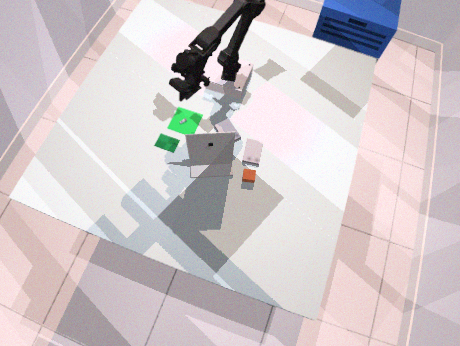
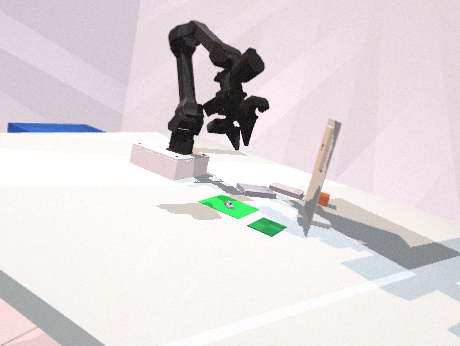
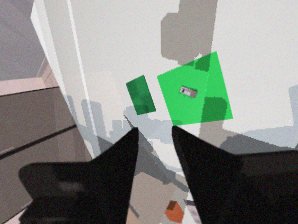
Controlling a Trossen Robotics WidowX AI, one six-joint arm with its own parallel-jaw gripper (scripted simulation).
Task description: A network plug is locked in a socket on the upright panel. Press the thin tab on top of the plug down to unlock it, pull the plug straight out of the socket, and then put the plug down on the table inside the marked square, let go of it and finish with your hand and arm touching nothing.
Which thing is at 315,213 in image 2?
An upright grey panel.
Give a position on an upright grey panel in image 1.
210,154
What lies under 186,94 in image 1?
My gripper.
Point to a bright green marked square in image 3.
204,74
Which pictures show my gripper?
Image 1, image 2 and image 3: all of them.
